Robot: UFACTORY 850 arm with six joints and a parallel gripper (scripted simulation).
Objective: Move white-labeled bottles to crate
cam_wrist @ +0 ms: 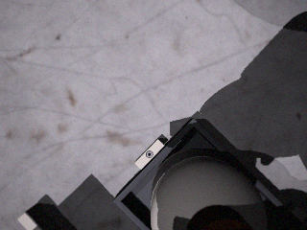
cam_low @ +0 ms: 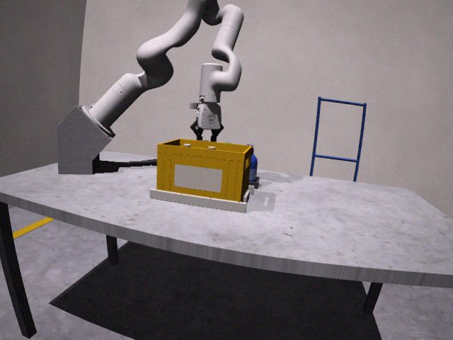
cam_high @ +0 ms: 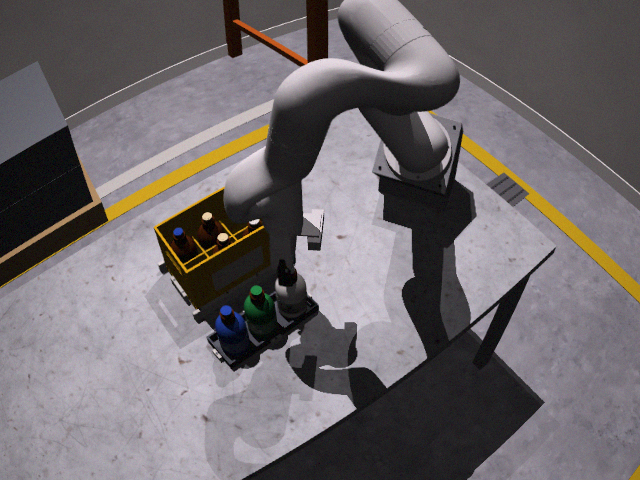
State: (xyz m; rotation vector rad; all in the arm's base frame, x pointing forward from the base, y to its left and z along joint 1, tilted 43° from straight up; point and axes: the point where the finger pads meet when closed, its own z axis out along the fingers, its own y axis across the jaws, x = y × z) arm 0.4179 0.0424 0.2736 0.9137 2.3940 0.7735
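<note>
Now: hand 70 mm above the white-labeled bottle. From my hand the other things lie so: crate (100 mm ahead, 200 mm to the right, 70 mm below); green bottle (90 mm ahead, 20 mm to the left, 70 mm below); blue bottle (170 mm ahead, 40 mm to the left, 70 mm below).
</note>
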